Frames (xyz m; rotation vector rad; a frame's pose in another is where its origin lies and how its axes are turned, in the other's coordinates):
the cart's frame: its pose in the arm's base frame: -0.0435 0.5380 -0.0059 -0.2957 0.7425 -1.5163
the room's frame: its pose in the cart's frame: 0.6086 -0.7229 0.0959 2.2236 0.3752 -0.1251
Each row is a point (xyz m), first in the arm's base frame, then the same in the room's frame.
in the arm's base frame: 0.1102 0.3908 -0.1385
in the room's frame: -0.2084 -0.7262 -0.6871
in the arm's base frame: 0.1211 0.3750 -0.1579
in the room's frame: -0.1852 -0.7346 -0.6990
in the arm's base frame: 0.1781 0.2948 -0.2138
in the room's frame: -0.0909 -0.7411 -0.7612
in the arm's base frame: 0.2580 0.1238 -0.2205
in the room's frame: 0.0515 -0.6584 -0.8536
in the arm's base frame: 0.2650 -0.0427 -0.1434
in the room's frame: 0.1490 -0.5042 -0.8739
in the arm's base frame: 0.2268 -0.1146 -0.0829
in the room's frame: 0.1787 -0.4126 -0.8419
